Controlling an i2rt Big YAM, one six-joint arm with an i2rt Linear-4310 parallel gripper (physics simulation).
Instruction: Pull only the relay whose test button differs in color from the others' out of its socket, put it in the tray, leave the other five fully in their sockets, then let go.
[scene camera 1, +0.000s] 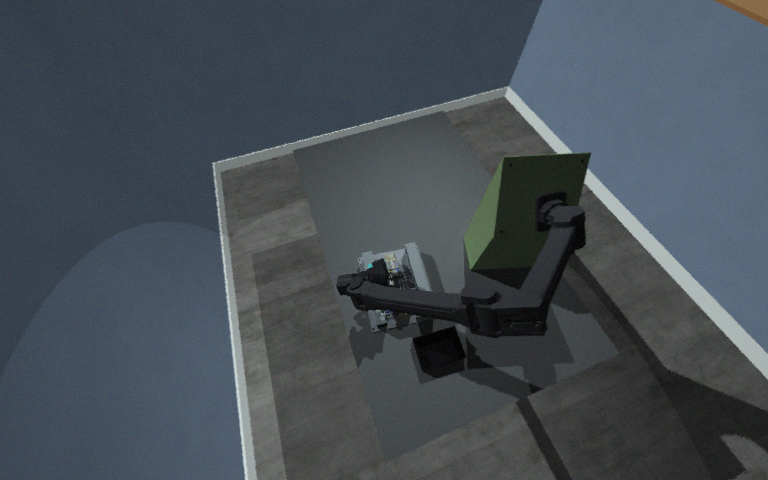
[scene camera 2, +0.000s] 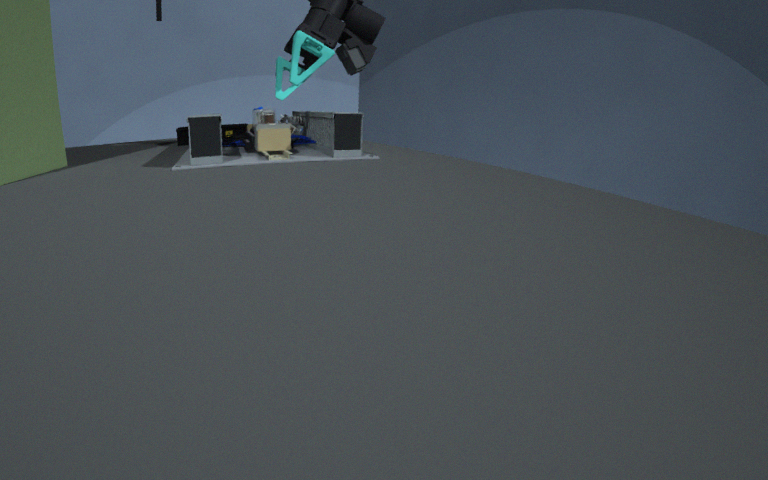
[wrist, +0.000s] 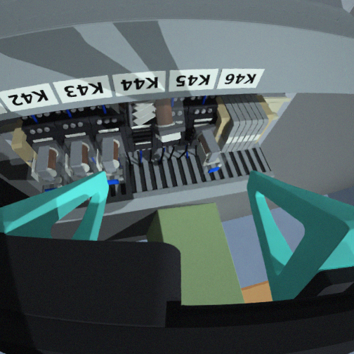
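Pixels of known places: gripper, fingertip midpoint: (scene camera 1: 389, 280) (scene camera 2: 285, 92); arm's base at its link origin: (scene camera 1: 548, 211).
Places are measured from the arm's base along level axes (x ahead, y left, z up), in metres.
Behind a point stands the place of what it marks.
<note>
My gripper (scene camera 1: 370, 266) (scene camera 2: 287, 90) @(y 0.055, x 0.524, z -0.258 m) (wrist: 177, 178) is open and empty above the panel, its teal fingers wide apart. In the wrist view, three clear relays (wrist: 47, 160) (wrist: 78, 156) (wrist: 110, 151) with blue buttons stand in sockets at left, and another relay (wrist: 208, 146) with a blue button stands at right. Between them, a relay with a brown coil (wrist: 164, 112) is tipped away toward the labels. Pale zigzag pins (wrist: 143, 114) of what looks like a loose relay show beside it; its body is hard to make out. No differently colored button shows. The black tray (scene camera 1: 450, 367) @(y 0.368, x 0.365, z -0.319 m) appears empty.
Labels K42 to K46 (wrist: 139, 82) are on the grey duct behind the relays. A slotted duct (wrist: 165, 175) runs on the near side, and grey terminal blocks (wrist: 243, 122) stand at right. A green block (scene camera 1: 523, 209) @(y -0.014, x 0.082, z 0.008 m) (wrist: 200, 250) bears the arm's base.
</note>
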